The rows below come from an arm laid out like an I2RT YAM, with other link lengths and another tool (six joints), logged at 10 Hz.
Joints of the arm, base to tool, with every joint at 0 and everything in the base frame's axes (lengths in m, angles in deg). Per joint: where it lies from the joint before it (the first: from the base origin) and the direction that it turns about. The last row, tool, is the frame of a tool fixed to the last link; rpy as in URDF.
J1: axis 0 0 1 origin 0.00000 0.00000 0.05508
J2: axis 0 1 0 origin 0.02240 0.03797 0.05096
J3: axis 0 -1 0 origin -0.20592 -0.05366 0.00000
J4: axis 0 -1 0 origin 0.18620 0.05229 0.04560
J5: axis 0 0 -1 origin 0.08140 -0.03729 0.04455
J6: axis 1 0 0 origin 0.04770 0.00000 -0.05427
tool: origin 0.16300 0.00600 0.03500 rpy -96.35 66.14 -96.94
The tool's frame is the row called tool.
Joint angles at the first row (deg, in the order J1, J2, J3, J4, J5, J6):
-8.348 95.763 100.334 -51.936 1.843 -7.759
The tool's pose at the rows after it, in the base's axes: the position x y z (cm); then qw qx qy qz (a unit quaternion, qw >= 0):
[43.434 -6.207 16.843 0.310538 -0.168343 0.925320 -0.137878]
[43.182 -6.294 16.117 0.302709 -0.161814 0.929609 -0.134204]
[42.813 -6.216 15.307 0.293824 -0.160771 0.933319 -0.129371]
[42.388 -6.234 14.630 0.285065 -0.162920 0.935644 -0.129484]
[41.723 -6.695 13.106 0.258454 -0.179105 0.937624 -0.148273]
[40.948 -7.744 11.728 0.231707 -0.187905 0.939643 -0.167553]
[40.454 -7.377 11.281 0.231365 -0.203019 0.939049 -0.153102]
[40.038 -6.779 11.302 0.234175 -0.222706 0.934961 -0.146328]
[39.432 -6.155 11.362 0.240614 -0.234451 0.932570 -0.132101]
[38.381 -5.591 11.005 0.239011 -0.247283 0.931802 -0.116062]
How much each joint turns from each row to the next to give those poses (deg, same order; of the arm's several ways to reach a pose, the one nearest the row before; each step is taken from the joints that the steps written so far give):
-0.090 -0.213 -0.851 0.033 0.057 1.099
0.012 0.049 -1.034 0.035 0.222 0.845
0.000 -0.142 -1.320 -0.034 -0.109 0.289
-0.012 -0.388 -1.417 0.036 0.239 -0.280
0.263 0.281 -1.964 0.047 2.418 -2.411
-0.570 0.279 -1.852 0.118 2.352 -2.244
-1.090 -0.892 -1.553 0.064 -2.593 -2.004
-0.329 -1.321 -1.267 -0.043 -1.700 -2.201
-0.717 -1.832 -1.762 -0.088 -2.528 -1.343
-0.949 -1.885 -2.137 -0.796 -2.461 -1.681

